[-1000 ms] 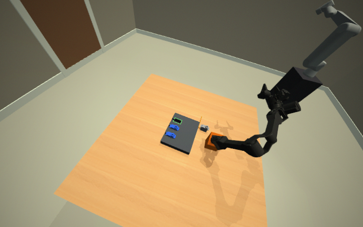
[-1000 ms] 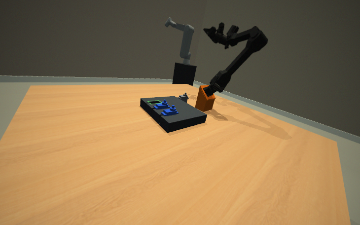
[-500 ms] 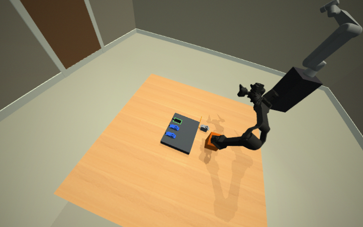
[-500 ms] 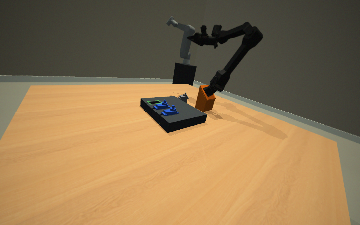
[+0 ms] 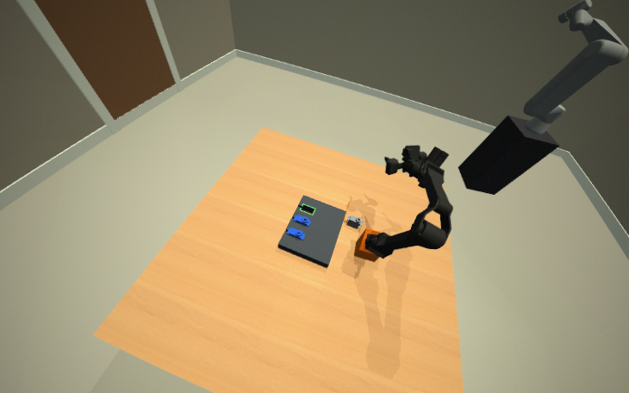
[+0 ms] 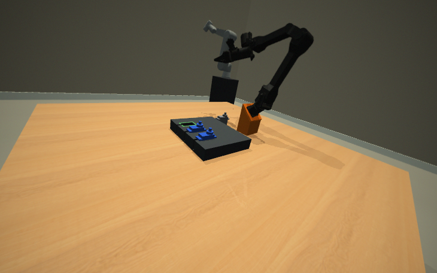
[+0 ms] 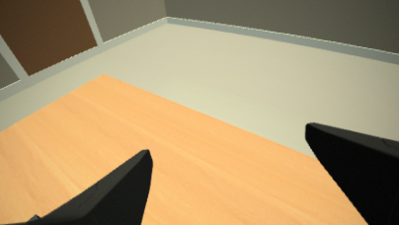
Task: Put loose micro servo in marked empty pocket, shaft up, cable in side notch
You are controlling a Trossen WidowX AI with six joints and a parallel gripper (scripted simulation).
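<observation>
My gripper tip is 24 cm short of the dark deck, 27 cm to the right of it and 32 cm above it.
</observation>
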